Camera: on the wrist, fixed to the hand. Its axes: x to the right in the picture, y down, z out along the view.
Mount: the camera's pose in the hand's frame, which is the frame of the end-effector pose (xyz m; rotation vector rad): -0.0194 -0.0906 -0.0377 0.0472 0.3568 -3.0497
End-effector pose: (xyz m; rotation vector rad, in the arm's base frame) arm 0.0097 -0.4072 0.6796 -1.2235 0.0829 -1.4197
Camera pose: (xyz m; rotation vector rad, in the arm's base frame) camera -0.0830 -0.3873 0.7115 -0.0607 1.0781 1.5659
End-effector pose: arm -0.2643 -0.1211 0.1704 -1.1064 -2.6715 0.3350
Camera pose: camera -0.2998 -0.1928 0.2305 2.4220 -1.0785 -0.3854
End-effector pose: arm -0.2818 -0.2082 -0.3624 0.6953 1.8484 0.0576
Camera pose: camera -0.3496 -0.2817 -0.3639 2.3097 -1.1668 1.5923
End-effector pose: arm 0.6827 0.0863 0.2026 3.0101 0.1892 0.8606
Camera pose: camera 0.6361 0.1729 0.2210 -0.1572 2.6106 0.3202
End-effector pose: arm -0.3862 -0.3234 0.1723 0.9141 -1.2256 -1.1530
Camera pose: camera -0.3627 -0.3260 0.0751 -1.5065 -1.0764 1.3457
